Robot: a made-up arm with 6 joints. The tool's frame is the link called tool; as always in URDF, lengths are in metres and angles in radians. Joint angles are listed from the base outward.
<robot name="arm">
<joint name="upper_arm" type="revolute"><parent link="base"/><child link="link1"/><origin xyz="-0.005 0.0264 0.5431" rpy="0 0 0"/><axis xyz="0 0 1"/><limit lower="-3.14" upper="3.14"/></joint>
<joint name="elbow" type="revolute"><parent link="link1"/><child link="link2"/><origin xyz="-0.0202 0.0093 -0.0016" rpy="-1.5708 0 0"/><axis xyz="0 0 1"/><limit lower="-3.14" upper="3.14"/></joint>
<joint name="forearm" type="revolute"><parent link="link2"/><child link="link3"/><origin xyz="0.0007 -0.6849 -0.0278" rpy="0 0 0"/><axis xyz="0 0 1"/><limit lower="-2.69" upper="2.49"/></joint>
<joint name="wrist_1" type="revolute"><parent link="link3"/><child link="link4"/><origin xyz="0.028 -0.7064 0.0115" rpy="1.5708 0 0"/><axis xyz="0 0 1"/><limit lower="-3.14" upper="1.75"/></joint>
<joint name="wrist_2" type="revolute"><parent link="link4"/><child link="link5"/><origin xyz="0.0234 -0.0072 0.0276" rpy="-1.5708 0 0"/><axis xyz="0 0 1"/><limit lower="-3.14" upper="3.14"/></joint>
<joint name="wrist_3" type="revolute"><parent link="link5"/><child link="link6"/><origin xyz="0.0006 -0.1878 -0.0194" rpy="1.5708 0 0"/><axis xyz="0 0 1"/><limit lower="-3.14" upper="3.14"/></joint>
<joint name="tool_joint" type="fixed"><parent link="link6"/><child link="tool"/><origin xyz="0.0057 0.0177 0.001" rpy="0 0 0"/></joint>
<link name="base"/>
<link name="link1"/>
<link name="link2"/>
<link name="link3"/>
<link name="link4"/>
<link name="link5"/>
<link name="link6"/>
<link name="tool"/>
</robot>
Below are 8 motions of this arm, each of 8 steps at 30 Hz.
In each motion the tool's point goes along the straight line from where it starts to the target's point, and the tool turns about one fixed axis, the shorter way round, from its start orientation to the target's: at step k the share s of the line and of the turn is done. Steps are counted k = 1, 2, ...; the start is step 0. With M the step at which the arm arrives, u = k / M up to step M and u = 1 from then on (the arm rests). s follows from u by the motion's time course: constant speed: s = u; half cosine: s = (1 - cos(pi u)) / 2; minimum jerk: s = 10 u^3 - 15 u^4 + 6 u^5.
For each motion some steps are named. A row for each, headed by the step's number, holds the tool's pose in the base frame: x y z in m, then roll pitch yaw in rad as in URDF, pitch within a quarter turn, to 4 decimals.
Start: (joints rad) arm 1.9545 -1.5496 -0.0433 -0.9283 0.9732 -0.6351
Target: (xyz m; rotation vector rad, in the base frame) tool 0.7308 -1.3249 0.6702 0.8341 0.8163 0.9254
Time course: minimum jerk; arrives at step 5
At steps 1, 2, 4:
1: 0.7250 -1.3337 0.6668 1.0597 0.1922 1.1370
2: 0.7266 -1.3313 0.6678 1.0724 0.2025 1.1492
4: 0.7304 -1.3254 0.6700 1.1038 0.2264 1.1790

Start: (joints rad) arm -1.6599 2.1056 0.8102 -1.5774 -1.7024 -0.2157
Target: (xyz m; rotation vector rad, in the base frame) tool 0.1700 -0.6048 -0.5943 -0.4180 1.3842 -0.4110
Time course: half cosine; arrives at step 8
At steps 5, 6, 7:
5: 0.1451 -0.6331 -0.5693 -1.2999 1.0423 -1.3221
6: 0.1582 -0.6182 -0.5824 -1.3046 1.0263 -1.3127
7: 0.1669 -0.6083 -0.5912 -1.3079 1.0156 -1.3065

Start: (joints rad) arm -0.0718 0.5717 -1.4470 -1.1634 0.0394 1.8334
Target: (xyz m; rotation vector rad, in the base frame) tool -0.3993 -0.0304 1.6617 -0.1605 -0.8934 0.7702
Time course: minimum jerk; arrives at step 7
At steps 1, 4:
1: -0.3590 0.0215 1.7148 -0.6058 -0.6550 0.8315
4: -0.3841 -0.0109 1.6817 -0.5984 -0.6811 0.9658

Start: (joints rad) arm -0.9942 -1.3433 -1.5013 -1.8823 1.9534 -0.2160
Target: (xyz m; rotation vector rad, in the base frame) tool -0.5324 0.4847 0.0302 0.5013 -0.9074 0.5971
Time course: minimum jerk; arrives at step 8
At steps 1, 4, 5, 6, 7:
1: -0.6195 0.6242 0.0584 1.0312 -0.9983 -0.1220
4: -0.5767 0.5556 0.0445 0.6602 -1.0283 0.1867
5: -0.5568 0.5237 0.0381 0.4838 -1.0211 0.3342
6: -0.5416 0.4994 0.0332 0.3538 -1.0068 0.4420
7: -0.5338 0.4870 0.0307 0.2902 -0.9967 0.4943

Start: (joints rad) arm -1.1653 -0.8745 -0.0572 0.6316 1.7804 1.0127
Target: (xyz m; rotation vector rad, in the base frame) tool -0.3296 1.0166 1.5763 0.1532 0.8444 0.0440
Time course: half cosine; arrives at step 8
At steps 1, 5, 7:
1: -0.2980 0.9794 1.5674 0.5975 0.8967 0.2959
5: -0.3195 1.0046 1.5734 0.3428 0.8583 0.1909
7: -0.3283 1.0151 1.5759 0.2429 0.8378 0.1538

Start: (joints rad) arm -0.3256 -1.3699 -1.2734 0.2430 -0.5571 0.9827
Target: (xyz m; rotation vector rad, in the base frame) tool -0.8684 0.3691 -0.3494 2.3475 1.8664 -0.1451
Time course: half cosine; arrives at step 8
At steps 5, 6, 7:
5: -0.9187 0.3575 -0.2806 3.1099 0.1555 1.4273
6: -0.8922 0.3636 -0.3168 3.1008 0.1591 1.3812
7: -0.8746 0.3677 -0.3409 3.0945 0.1613 1.3503

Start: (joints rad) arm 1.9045 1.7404 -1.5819 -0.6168 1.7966 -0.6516
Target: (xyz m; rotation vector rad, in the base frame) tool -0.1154 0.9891 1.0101 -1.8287 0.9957 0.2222
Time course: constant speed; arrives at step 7
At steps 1, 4, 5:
1: -0.1741 0.9673 1.0561 -2.0864 0.7326 -0.6728
4: -0.1448 0.9782 1.0331 -2.1389 0.6581 -0.6837
5: -0.1350 0.9818 1.0254 -2.1555 0.6332 -0.6861

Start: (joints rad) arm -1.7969 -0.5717 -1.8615 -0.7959 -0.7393 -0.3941
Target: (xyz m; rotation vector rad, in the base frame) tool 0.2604 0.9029 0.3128 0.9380 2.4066 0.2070
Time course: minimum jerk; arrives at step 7
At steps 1, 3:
1: 0.2537 0.9192 0.4150 2.7470 0.3496 2.2797
3: 0.2561 0.9134 0.3790 2.7549 0.3840 2.2910

